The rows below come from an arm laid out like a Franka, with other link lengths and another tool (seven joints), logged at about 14 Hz.
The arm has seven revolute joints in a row. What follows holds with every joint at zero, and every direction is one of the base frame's. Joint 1 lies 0.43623 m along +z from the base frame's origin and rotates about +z. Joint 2 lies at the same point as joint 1 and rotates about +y. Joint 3 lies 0.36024 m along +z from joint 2 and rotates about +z. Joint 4 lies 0.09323 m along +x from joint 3 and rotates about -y. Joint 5 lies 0.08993 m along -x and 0.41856 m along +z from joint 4 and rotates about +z. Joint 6 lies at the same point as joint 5 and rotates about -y. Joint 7 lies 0.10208 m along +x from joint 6 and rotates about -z. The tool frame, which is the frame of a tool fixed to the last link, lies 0.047 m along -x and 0.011 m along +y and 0.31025 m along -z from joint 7; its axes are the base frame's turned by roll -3.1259, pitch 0 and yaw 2.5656 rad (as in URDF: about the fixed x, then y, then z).
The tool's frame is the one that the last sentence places.
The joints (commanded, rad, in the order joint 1, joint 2, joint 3, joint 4, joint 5, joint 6, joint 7), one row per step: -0.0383, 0.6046, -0.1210, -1.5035, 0.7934, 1.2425, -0.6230; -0.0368, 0.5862, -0.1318, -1.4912, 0.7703, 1.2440, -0.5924; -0.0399, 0.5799, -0.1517, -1.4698, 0.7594, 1.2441, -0.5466; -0.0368, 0.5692, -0.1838, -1.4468, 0.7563, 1.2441, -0.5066; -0.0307, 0.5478, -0.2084, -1.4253, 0.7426, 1.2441, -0.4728; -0.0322, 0.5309, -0.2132, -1.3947, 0.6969, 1.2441, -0.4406
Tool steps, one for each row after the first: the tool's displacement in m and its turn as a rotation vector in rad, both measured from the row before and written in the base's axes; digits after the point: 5 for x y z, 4 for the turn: 0.00359, -0.00938, 0.00942, -0.0447, -0.0058, -0.0104; 0.00807, -0.01349, 0.00744, -0.0469, 0.0072, -0.0360; 0.00971, -0.01471, 0.01098, -0.0436, -0.0039, -0.0417; 0.00690, -0.01182, 0.01583, -0.0452, -0.0154, -0.0263; 0.00403, -0.01399, 0.01229, -0.0644, -0.0143, -0.0057
